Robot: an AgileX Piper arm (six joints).
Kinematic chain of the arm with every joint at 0, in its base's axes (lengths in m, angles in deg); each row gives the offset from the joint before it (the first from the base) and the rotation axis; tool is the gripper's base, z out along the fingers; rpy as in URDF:
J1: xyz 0 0 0.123 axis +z
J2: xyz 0 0 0 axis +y
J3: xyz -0.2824 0 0.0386 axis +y
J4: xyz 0.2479 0 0.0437 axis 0.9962 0 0.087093
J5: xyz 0 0 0 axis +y
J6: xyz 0.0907 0 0.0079 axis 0.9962 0 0.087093
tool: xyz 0 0 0 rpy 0 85.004 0
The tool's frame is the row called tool.
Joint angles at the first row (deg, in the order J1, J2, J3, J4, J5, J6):
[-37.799, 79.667, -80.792, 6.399, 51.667, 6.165]
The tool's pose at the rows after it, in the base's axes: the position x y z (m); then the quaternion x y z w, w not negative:
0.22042, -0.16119, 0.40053, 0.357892, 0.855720, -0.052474, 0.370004
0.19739, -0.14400, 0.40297, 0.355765, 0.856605, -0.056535, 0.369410
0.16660, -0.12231, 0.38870, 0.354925, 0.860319, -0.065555, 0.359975
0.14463, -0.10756, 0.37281, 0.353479, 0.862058, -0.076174, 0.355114
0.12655, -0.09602, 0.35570, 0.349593, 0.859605, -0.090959, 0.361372
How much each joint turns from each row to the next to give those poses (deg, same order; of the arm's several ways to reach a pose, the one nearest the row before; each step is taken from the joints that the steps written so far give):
[0.000, -4.318, 1.608, -0.475, 3.635, 0.000]
[0.000, -5.500, 3.851, -0.512, 1.593, 0.000]
[-0.002, -7.819, 8.367, -1.312, 0.290, -0.003]
[0.003, -5.940, 6.861, -1.344, -0.686, 0.004]
[-0.002, -5.516, 6.715, -1.440, -2.427, -0.049]

